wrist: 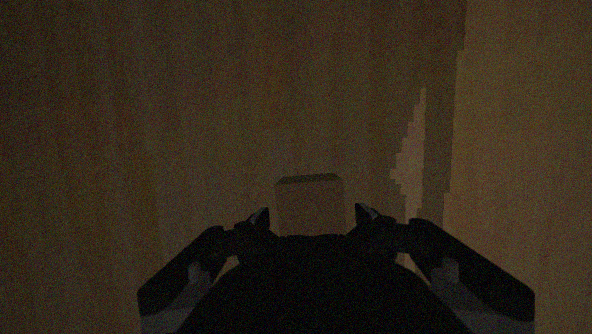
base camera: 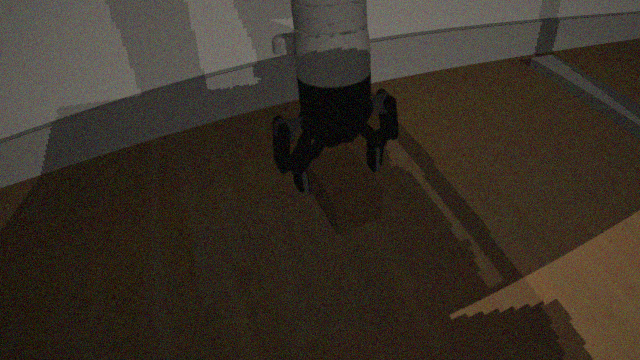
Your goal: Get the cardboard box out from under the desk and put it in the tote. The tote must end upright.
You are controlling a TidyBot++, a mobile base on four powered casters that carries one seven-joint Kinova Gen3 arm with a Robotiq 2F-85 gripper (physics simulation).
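Frame: origin at the arm's base, x ahead, y left, z up, level; centimetres.
Where they show: gripper, fingertip midpoint: [wrist: 311, 214] [base camera: 340, 179].
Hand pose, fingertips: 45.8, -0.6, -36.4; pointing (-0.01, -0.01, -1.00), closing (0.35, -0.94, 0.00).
Each offset is from my fingertips to the top centre of the thing, as dx, dy, dz. "pt": to the spot under its first point.
The cardboard box @(-0.9, -0.3, +1.8) [base camera: 357, 200] [wrist: 311, 207] is a small, dark brown block on the wooden floor, in shadow. My gripper [base camera: 339, 177] [wrist: 311, 214] is open, pointing down at the box. In the wrist view its fingertips stand on either side of the box, with a gap on each side. The near part of the box is hidden behind the gripper body in that view. How far the fingertips reach down beside the box is hard to tell in the dim light. The desk and the tote cannot be made out in either view.
A pale wall [base camera: 450, 20] with a grey baseboard [base camera: 425, 57] runs behind the gripper. A grey bar [base camera: 590, 82] lies along the floor at the right. A brightly lit floor patch @(pt -14.1, -30.5, -3.3) [base camera: 595, 260] is at the lower right. Long shadows cross the floor.
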